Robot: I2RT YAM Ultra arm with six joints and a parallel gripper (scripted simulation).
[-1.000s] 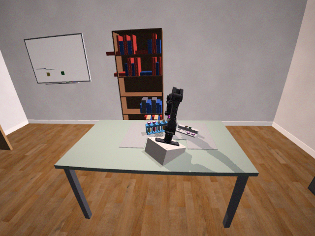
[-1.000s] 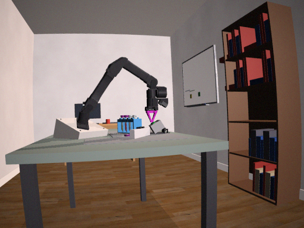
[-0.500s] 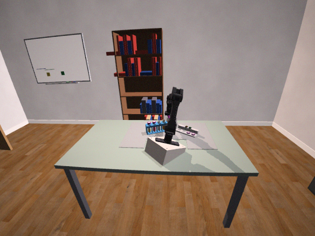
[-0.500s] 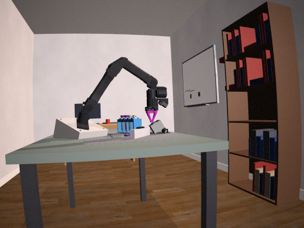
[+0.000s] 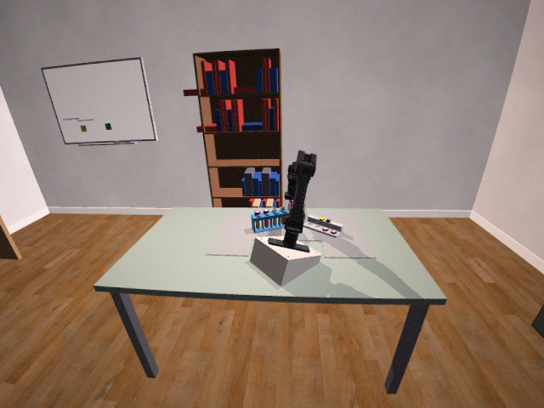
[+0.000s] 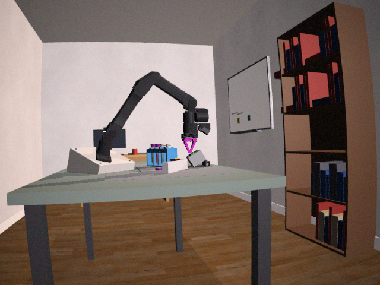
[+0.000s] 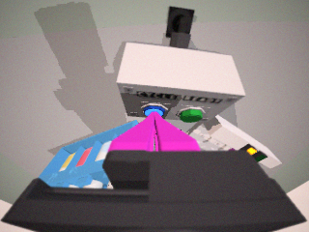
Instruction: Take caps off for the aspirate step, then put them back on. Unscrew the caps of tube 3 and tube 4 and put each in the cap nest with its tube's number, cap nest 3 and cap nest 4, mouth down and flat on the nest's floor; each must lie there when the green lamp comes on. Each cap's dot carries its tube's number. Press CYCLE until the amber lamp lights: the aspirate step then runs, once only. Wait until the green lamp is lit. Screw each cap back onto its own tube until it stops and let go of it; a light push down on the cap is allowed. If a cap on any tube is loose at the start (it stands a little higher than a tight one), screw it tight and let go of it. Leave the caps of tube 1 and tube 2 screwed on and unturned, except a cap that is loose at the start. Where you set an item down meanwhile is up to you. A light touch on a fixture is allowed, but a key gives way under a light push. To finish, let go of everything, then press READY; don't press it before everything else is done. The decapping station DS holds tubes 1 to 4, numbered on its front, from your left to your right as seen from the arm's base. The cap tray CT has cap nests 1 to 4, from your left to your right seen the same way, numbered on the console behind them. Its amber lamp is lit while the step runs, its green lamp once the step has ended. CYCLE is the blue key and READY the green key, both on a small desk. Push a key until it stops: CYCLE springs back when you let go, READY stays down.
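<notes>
Now: hand 10 mm above the blue cycle key. The rest, counted from my hand: purple cap 220 mm behind, 200 mm to the right, 60 mm below; then grey key desk 10 mm ahead, 20 mm to the right, 20 mm below; then green ready key 10 mm behind, 40 mm to the right, 10 mm below.
</notes>
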